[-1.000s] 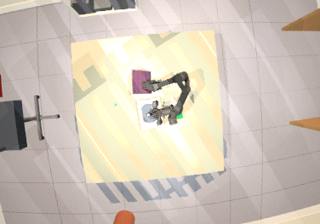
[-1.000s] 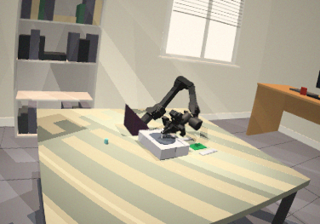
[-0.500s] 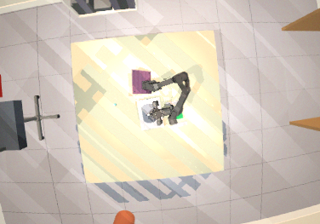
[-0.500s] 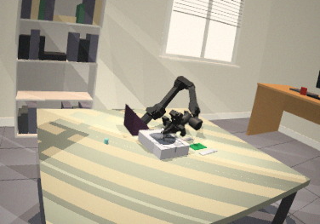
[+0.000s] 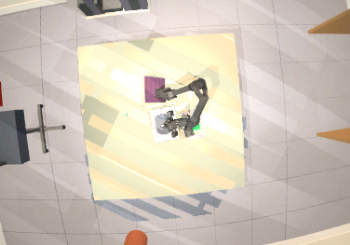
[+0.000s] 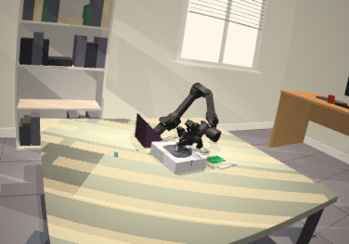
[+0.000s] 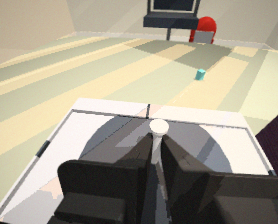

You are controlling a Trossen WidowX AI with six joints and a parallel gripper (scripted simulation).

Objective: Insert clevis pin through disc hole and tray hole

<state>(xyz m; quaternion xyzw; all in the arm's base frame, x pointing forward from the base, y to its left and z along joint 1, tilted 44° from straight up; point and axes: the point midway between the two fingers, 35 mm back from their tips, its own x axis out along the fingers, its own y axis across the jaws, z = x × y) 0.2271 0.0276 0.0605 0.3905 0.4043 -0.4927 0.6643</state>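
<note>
Right now the steel clevis pin is 10 mm to the left of my gripper tip and 10 mm below it. The rest, counted from my gripper tip: green flat square 20 mm ahead, 240 mm to the left, 90 mm below; then rimmed tray 20 mm to the left, 40 mm below; then grey aluminium disc 10 mm to the left, 30 mm below.
</note>
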